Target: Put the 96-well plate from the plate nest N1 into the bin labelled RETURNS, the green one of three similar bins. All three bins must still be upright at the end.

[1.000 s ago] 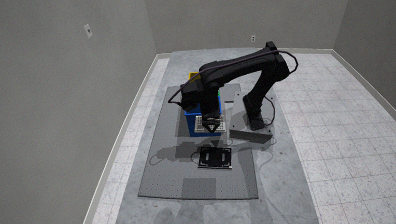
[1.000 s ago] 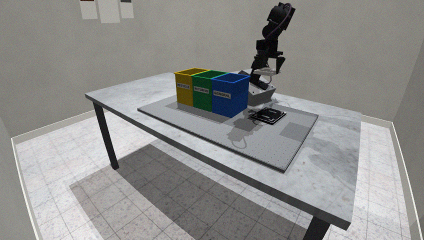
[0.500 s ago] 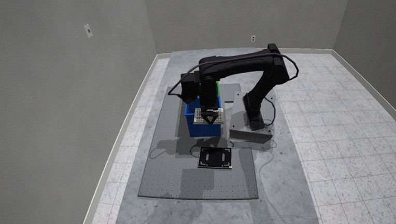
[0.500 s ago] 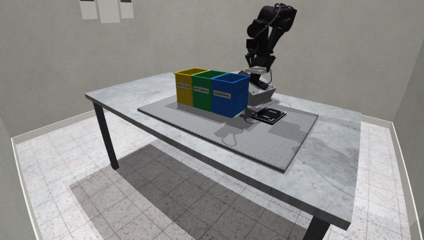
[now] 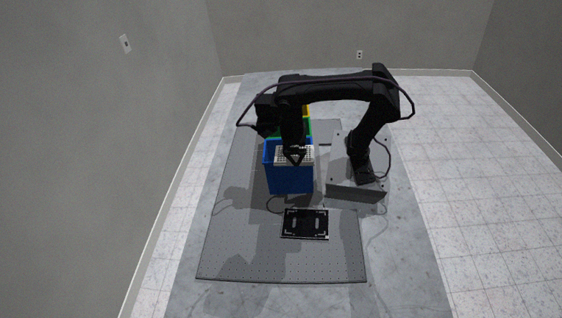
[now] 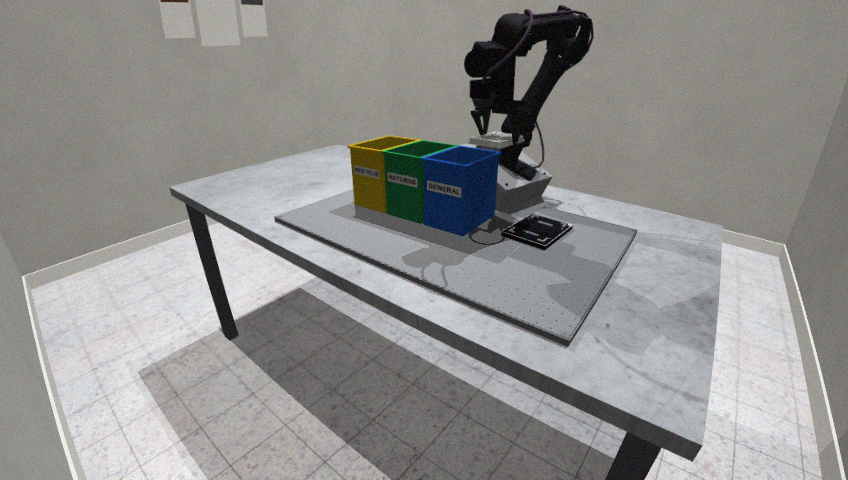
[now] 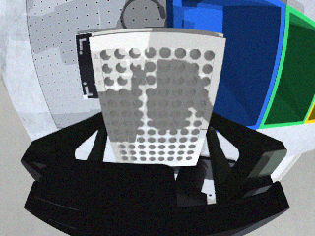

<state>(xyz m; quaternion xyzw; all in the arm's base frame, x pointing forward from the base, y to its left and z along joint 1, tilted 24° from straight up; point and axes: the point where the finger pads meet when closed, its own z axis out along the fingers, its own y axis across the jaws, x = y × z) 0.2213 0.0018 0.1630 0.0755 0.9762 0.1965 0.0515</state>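
My gripper is now 1 cm short of the green bin, 22 cm to the left of it and 14 cm above it. Round my hand: white 96-well plate (1 cm ahead); black plate nest N1 (1 cm behind, 12 cm to the left, 22 cm below); blue bin (2 cm ahead, 9 cm to the right, 14 cm below).
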